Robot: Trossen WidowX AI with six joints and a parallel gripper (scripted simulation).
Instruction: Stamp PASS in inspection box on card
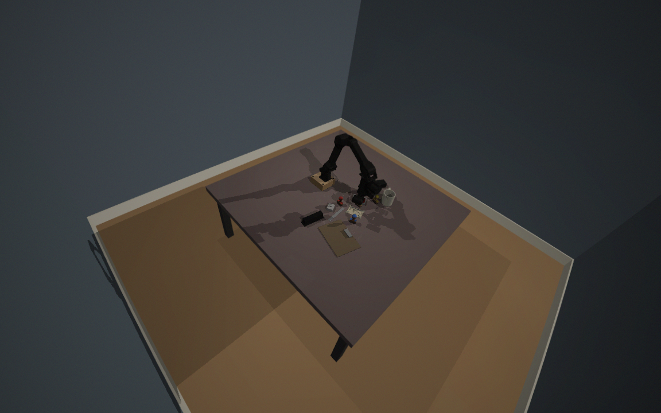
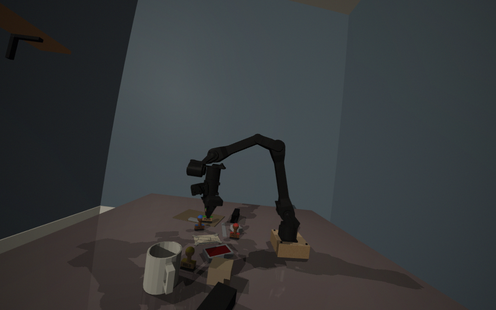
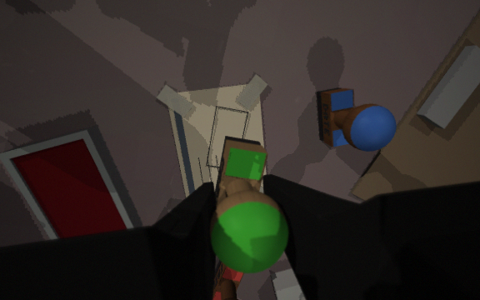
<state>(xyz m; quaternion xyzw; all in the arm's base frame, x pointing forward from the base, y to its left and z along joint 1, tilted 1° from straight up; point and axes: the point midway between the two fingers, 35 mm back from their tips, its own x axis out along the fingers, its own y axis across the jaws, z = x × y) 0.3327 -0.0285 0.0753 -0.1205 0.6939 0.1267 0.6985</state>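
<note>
My gripper tip is 9 cm above the cream card and 1 cm past it. Also, from my gripper tip: red-knobbed stamp (12 cm behind, 7 cm below, 3 cm to the right); then blue-knobbed stamp (8 cm to the right, 7 cm below, 4 cm ahead); then green-knobbed PASS stamp (right at my gripper tip).
</note>
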